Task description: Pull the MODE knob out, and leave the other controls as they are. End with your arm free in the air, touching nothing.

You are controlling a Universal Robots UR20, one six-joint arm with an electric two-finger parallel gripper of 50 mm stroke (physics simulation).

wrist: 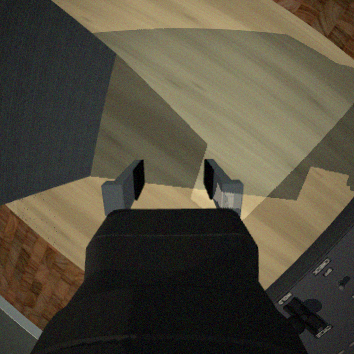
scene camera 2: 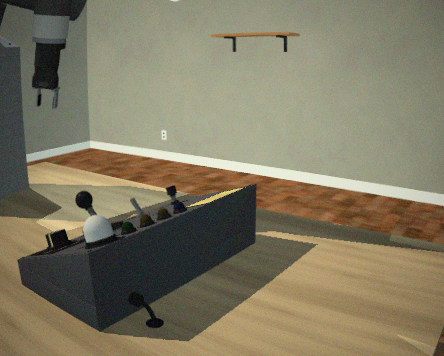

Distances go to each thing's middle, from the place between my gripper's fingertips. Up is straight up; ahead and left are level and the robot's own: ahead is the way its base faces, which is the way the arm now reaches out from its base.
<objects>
The dark control box (scene camera 2: 115, 269) is 550 mm ahead of my hand, 230 mm below it and 30 mm to the right of it.
</objects>
